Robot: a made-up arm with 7 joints. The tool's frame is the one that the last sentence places. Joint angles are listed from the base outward.
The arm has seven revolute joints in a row. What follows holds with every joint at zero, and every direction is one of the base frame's.
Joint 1 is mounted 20.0 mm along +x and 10.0 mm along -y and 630.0 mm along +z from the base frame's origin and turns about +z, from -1.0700 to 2.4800 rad.
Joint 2 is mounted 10.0 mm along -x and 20.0 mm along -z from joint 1 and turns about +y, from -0.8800 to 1.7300 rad.
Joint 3 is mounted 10.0 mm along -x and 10.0 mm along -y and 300.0 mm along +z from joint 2 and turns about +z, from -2.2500 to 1.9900 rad.
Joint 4 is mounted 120.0 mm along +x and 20.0 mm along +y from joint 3 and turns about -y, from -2.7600 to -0.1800 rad.
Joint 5 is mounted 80.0 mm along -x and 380.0 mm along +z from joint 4 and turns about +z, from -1.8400 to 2.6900 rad.
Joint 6 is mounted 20.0 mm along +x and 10.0 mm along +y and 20.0 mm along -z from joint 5 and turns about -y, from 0.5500 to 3.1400 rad.
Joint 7 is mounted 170.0 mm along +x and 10.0 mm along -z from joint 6 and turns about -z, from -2.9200 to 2.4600 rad.
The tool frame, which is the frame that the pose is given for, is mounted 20.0 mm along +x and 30.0 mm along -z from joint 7; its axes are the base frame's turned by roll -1.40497, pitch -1.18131 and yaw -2.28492 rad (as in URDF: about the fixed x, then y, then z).
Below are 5 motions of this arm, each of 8 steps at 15 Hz.
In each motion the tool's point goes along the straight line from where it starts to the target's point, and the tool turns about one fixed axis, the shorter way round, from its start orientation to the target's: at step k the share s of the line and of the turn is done. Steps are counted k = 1, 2, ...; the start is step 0. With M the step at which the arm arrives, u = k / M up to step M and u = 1 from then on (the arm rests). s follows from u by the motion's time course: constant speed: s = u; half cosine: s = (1 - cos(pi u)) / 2; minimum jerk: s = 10 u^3 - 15 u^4 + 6 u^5.
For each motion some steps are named. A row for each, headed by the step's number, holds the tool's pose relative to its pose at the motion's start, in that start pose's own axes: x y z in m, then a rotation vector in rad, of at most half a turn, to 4 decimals.
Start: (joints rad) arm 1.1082 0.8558 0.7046 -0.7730 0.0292 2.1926 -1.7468
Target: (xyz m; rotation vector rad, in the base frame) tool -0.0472 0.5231 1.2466 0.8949 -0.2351 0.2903
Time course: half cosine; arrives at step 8
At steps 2, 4, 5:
2: 0.0313 -0.0380 0.0413 0.1569 0.0943 0.0413
4: 0.1070 -0.1298 0.1410 0.5356 0.3218 0.1411
5: 0.1480 -0.1795 0.1949 0.7406 0.4450 0.1951

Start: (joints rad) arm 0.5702 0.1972 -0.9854 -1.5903 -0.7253 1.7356 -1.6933
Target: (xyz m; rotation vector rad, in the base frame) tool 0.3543 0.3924 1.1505 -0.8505 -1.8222 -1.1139
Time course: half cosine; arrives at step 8
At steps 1, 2, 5, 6, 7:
1: 0.0136 -0.0256 -0.0027 0.0366 0.0237 -0.0338
2: 0.0522 -0.0984 -0.0103 0.1409 0.0913 -0.1302
5: 0.2466 -0.4644 -0.0484 0.6651 0.4312 -0.6146
6: 0.3045 -0.5734 -0.0598 0.8211 0.5324 -0.7588
7: 0.3432 -0.6462 -0.0674 0.9254 0.6000 -0.8552

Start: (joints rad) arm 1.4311 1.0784 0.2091 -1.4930 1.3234 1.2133 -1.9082
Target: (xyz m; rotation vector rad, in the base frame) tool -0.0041 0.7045 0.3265 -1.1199 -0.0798 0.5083
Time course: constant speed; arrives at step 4
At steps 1, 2, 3, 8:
1: 0.0269 -0.0252 0.0099 -0.0007 -0.0485 -0.1211
2: 0.0537 -0.0504 0.0198 -0.0013 -0.0970 -0.2421
3: 0.0806 -0.0756 0.0297 -0.0020 -0.1455 -0.3632
8: 0.1074 -0.1008 0.0397 -0.0026 -0.1940 -0.4843

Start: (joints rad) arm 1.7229 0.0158 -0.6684 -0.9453 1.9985 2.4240 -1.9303
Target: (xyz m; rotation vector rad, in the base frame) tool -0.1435 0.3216 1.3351 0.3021 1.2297 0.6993
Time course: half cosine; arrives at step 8
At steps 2, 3, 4, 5, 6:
2: -0.0454 -0.0519 -0.0079 -0.1151 0.1304 0.1396
3: -0.0958 -0.1094 -0.0168 -0.2427 0.2748 0.2942
4: -0.1551 -0.1772 -0.0271 -0.3931 0.4452 0.4766
5: -0.2145 -0.2450 -0.0375 -0.5435 0.6156 0.6590
6: -0.2648 -0.3024 -0.0463 -0.6711 0.7600 0.8136

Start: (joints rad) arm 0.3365 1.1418 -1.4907 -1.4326 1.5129 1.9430 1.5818
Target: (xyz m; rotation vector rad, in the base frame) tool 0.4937 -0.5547 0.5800 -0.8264 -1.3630 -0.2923
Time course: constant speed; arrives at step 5
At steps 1, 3, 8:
1: -0.0252 -0.0076 0.0359 -0.0741 0.1231 0.0068
3: -0.0756 -0.0228 0.1076 -0.2222 0.3692 0.0203
8: -0.1261 -0.0381 0.1794 -0.3704 0.6154 0.0339

